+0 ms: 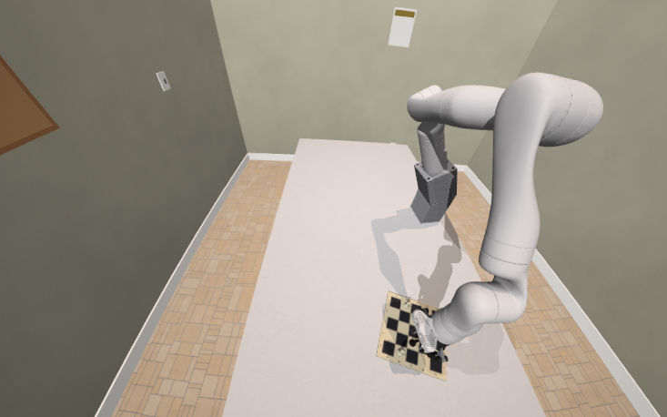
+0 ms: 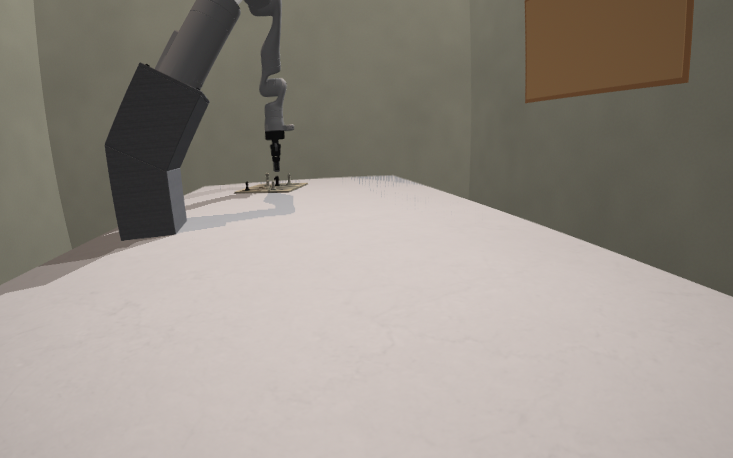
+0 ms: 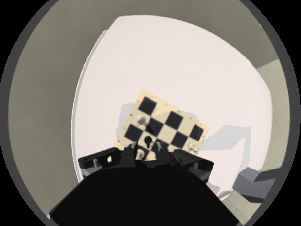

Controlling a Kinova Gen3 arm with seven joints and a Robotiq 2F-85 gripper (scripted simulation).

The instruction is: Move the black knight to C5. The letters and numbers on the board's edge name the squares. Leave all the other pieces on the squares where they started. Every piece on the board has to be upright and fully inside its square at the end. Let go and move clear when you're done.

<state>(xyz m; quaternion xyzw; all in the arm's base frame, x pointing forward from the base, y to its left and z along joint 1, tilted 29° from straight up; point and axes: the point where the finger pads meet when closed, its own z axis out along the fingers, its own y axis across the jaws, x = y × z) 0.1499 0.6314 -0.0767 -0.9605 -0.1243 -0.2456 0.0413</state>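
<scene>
My hand is 60 mm above the black knight. From my hand the other things lie so: light piece: 50 mm below, 40 mm ahead, 30 mm to the left; then chessboard: 80 mm below, 40 mm to the right, 10 mm behind; then black pawn: 100 mm to the right, 90 mm behind, 60 mm below.
</scene>
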